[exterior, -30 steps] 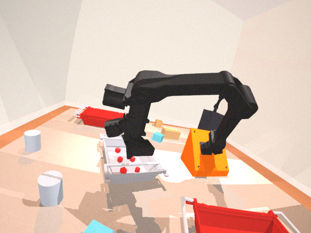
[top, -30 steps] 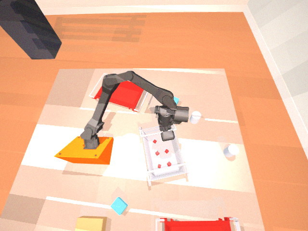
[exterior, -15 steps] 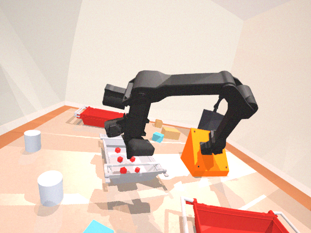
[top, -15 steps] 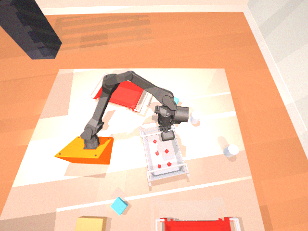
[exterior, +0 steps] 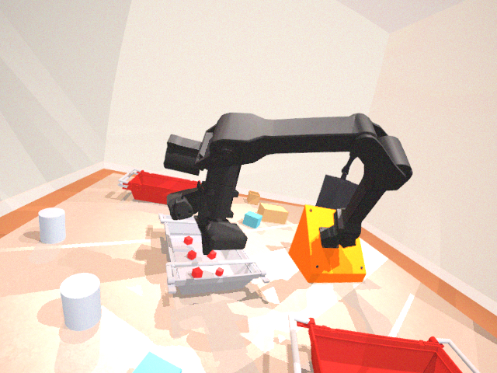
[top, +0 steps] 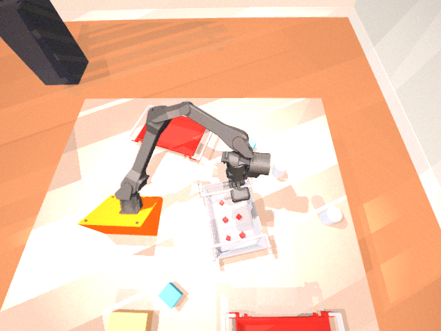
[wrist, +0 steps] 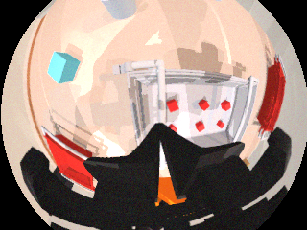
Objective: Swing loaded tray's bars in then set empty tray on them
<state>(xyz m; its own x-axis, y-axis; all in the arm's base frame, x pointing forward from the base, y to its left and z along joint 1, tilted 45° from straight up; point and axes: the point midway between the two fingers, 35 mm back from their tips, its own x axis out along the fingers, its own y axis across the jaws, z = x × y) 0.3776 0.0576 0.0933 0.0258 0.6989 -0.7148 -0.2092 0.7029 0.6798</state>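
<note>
Now: the red tray 28 cm behind my gripper tip, 28 cm to the left of it and 5 cm below it. From my gripper tip the other things lie so: cream box (34 cm behind, 47 cm to the right, 6 cm below).
</note>
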